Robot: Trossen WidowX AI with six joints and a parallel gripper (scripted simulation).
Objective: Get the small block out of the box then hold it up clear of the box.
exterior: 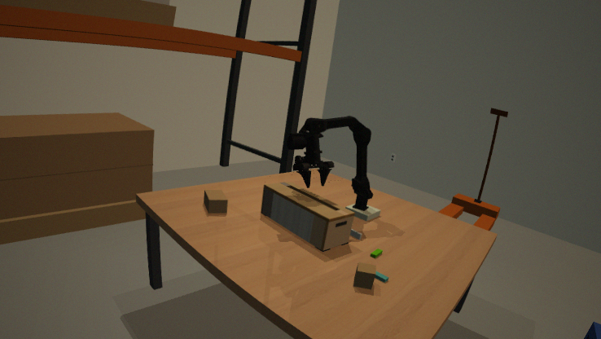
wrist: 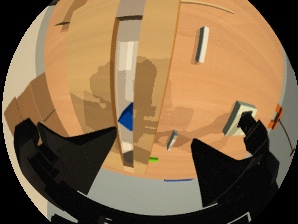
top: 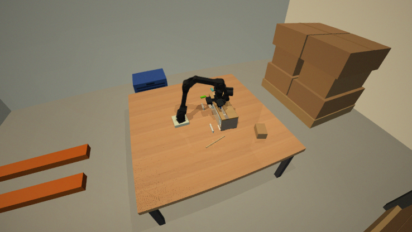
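Right now my gripper tip is 10 cm above the box, 4 cm short of it and 2 cm to the right of it. Also, from my gripper tip: thin stick (23 cm to the right, 16 cm below, 16 cm behind); then cardboard cube (37 cm to the left, 30 cm ahead, 13 cm below).
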